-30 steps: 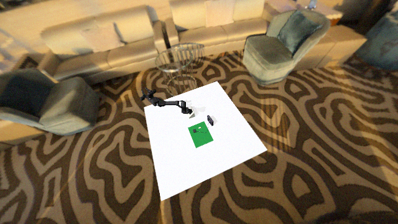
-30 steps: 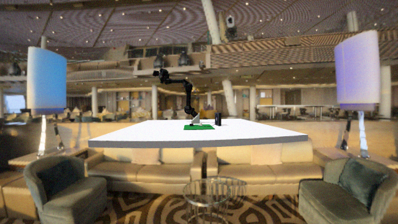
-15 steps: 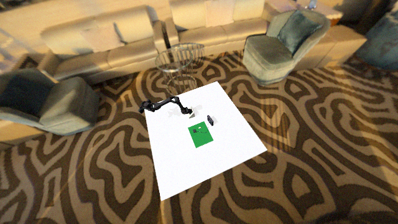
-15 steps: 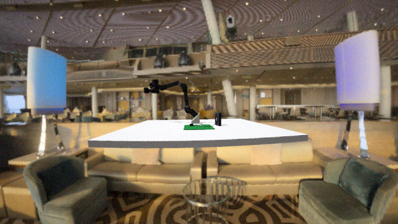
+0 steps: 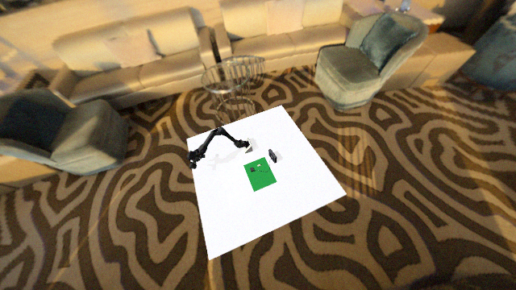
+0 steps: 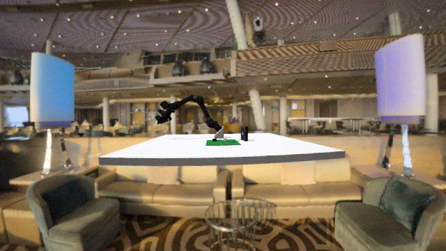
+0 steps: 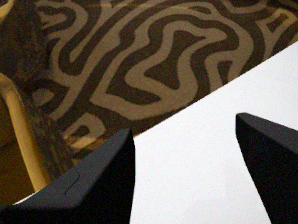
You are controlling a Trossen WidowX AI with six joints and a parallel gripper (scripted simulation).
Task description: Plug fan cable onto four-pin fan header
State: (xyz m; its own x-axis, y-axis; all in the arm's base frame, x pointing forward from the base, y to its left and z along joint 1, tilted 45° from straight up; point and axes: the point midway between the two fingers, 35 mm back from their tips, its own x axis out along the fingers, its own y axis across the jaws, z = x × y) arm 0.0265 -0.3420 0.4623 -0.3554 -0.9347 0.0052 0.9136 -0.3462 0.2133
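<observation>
The black fan plug is 54 cm to the left of my gripper tip, 26 cm ahead of it and 13 cm below it. From my gripper tip the other things lie so: green board (60 cm to the left, 32 cm ahead, 16 cm below); four-pin fan header (63 cm to the left, 24 cm ahead, 14 cm below); fan (78 cm to the left, 22 cm ahead, 8 cm below).
</observation>
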